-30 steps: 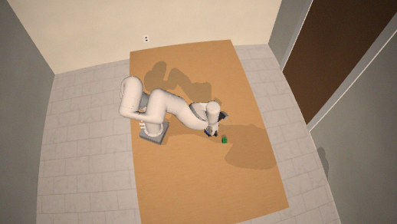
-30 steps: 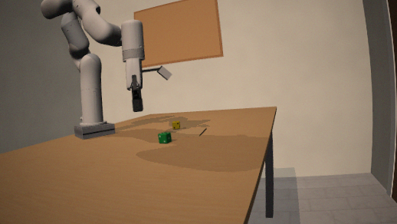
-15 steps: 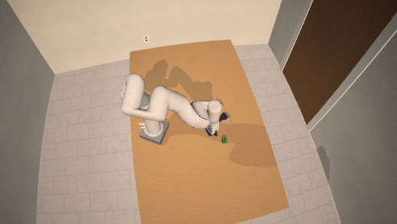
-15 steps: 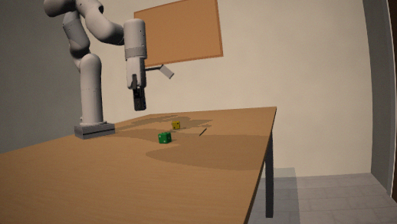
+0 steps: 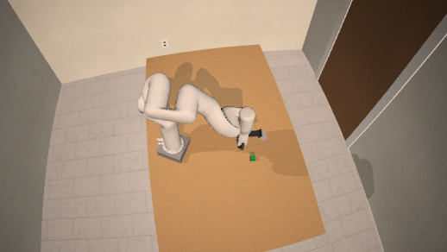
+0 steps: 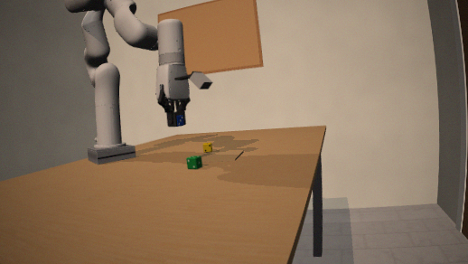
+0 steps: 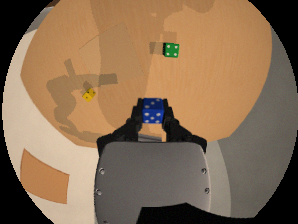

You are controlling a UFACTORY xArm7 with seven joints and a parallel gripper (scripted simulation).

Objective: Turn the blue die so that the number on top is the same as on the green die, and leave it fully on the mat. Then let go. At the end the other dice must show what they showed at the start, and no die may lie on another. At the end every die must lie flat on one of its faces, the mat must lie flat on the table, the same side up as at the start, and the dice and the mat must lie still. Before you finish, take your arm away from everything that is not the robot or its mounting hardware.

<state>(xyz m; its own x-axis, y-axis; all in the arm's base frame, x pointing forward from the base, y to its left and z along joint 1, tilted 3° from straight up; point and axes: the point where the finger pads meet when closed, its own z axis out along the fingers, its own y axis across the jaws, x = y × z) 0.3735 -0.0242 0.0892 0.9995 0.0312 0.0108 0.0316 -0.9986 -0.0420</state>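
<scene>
Now: the yellow die 20 cm to the left of my hand, 12 cm below it and 5 cm behind it. Round my hand: green die 12 cm below, 8 cm ahead, 4 cm to the right; then blue die 1 cm below.
</scene>
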